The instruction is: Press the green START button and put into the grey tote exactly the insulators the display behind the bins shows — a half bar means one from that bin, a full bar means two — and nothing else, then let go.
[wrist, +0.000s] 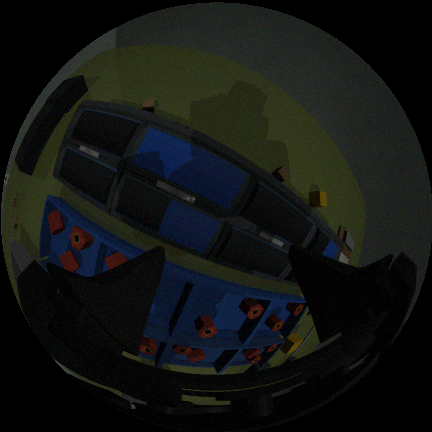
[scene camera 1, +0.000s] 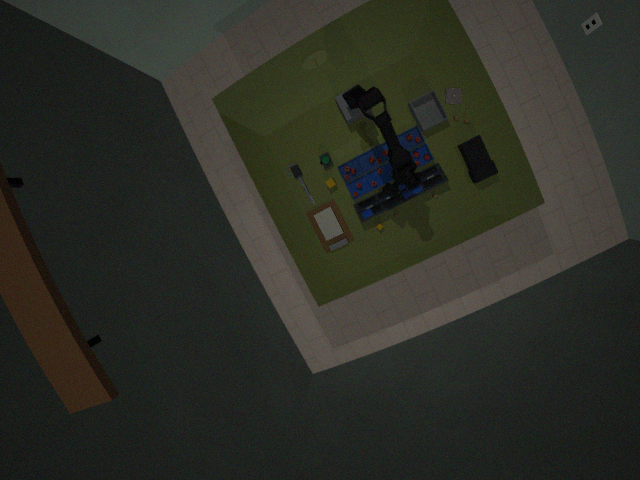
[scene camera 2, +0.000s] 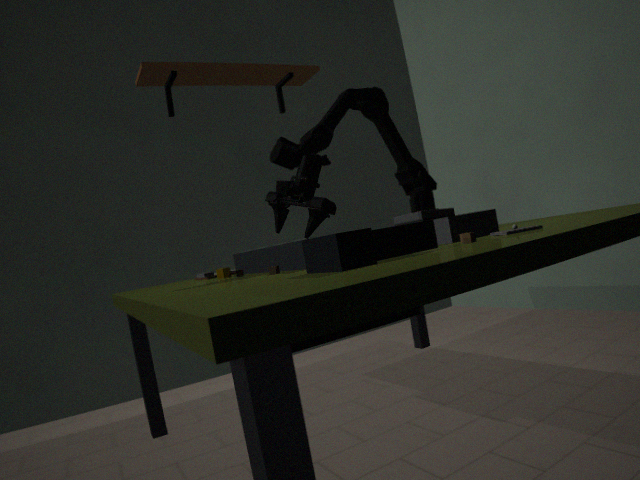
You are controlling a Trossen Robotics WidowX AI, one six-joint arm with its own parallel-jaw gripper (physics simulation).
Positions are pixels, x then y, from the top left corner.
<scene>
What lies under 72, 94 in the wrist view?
A dark box.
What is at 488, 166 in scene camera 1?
A dark box.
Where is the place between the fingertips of the gripper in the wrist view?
At 229, 253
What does the gripper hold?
Nothing.
</scene>
